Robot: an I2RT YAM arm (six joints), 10 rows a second.
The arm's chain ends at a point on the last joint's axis. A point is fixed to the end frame.
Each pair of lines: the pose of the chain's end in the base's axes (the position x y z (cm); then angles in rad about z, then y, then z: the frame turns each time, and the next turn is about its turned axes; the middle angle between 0 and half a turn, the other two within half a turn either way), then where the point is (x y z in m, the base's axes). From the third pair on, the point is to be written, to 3 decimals.
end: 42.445 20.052 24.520 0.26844 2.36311 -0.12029
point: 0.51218 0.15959 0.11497
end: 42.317 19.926 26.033 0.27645 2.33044 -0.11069
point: 0.51478 0.16044 0.13214
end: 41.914 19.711 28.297 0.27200 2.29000 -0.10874
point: 0.515 0.159 0.158
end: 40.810 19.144 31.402 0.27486 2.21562 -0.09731
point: 0.513 0.157 0.195
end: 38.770 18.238 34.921 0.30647 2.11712 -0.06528
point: 0.503 0.155 0.238
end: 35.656 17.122 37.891 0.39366 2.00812 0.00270
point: 0.481 0.161 0.276
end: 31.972 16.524 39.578 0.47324 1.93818 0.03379
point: 0.450 0.169 0.299
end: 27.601 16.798 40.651 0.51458 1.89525 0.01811
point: 0.410 0.179 0.316
